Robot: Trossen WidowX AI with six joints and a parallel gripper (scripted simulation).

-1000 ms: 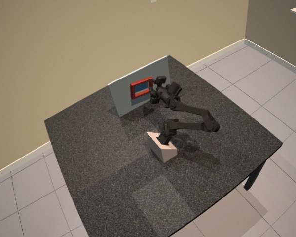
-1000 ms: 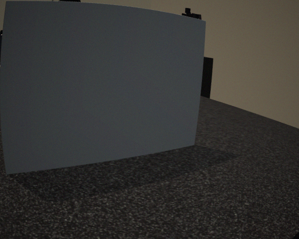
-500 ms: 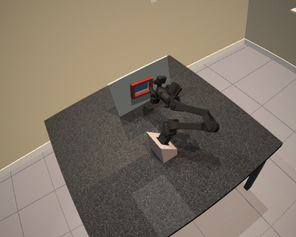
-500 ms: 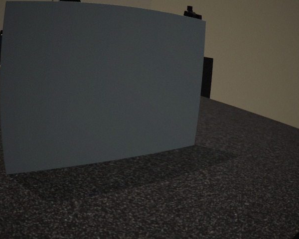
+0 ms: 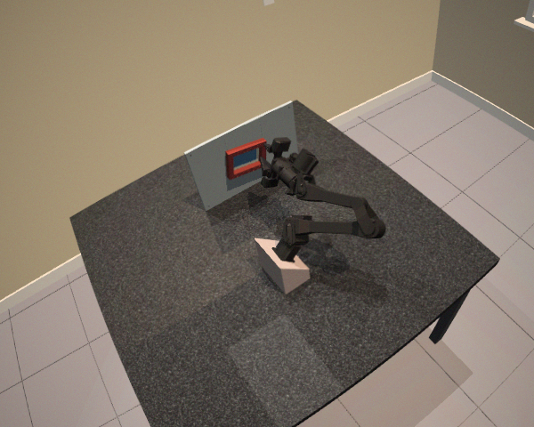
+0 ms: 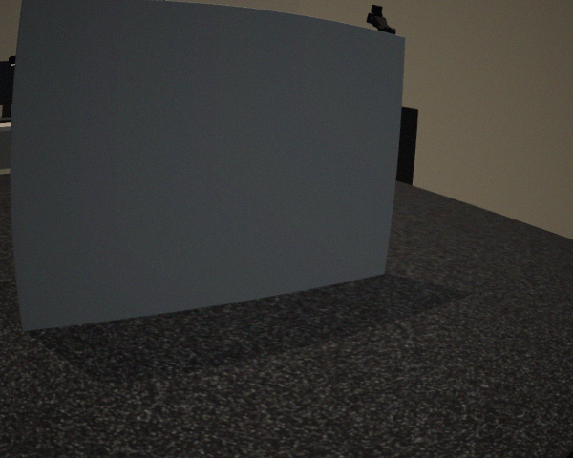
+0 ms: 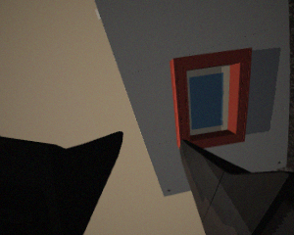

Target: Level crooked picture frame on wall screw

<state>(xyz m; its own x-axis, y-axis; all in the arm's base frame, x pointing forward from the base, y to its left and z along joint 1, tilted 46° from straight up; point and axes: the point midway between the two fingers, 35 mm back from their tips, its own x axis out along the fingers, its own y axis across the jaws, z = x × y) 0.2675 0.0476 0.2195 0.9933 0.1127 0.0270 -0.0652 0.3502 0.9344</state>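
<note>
Now: gripper tip 120 mm short of the picture frame, 30 mm to the right of it and 110 mm above it. The rest, counted from my gripper tip: grey wall panel (140 mm ahead, 10 mm to the left, 120 mm below).
</note>
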